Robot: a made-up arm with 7 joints. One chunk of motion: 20 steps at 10 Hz.
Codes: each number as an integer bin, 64 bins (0 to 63) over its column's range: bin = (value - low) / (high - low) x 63, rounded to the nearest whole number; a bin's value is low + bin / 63 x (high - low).
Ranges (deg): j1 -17..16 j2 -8..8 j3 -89..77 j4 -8..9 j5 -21..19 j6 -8..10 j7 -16..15
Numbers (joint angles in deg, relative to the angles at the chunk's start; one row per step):
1: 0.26 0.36 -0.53 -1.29 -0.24 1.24 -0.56
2: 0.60 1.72 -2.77 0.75 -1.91 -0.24 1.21
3: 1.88 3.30 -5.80 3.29 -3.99 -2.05 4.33
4: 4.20 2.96 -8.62 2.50 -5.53 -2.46 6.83
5: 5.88 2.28 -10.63 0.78 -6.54 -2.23 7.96
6: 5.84 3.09 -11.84 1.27 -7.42 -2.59 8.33
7: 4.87 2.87 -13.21 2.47 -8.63 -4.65 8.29
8: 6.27 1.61 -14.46 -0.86 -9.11 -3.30 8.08
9: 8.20 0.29 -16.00 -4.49 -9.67 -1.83 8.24
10: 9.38 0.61 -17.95 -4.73 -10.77 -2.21 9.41
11: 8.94 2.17 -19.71 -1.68 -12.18 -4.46 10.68
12: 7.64 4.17 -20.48 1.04 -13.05 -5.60 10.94
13: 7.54 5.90 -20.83 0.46 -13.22 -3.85 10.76
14: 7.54 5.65 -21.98 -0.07 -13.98 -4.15 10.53
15: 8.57 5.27 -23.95 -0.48 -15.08 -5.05 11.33
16: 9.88 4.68 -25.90 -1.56 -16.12 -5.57 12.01
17: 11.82 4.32 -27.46 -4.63 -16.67 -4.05 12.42
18: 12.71 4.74 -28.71 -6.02 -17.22 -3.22 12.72
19: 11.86 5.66 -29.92 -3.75 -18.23 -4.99 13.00
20: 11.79 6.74 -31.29 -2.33 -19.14 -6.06 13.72
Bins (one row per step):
1: 33 33 34 25 33 32 31
2: 34 38 33 32 30 27 35
3: 36 44 32 42 27 21 41
4: 40 43 31 39 24 19 46
5: 44 40 30 33 23 20 49
6: 44 44 29 34 21 19 49
7: 42 43 29 39 19 12 49
8: 44 38 28 26 19 16 49
9: 48 33 28 13 18 22 49
10: 50 34 27 12 16 20 52
11: 50 40 26 23 14 12 54
12: 47 48 26 34 13 8 55
13: 47 55 26 31 12 15 54
14: 47 54 25 29 11 13 54
15: 49 52 25 28 9 10 56
16: 51 50 24 24 8 9 57
17: 55 49 23 12 7 14 58
18: 57 50 23 7 6 17 58
19: 55 54 22 16 4 11 59
20: 55 58 22 21 3 7 60

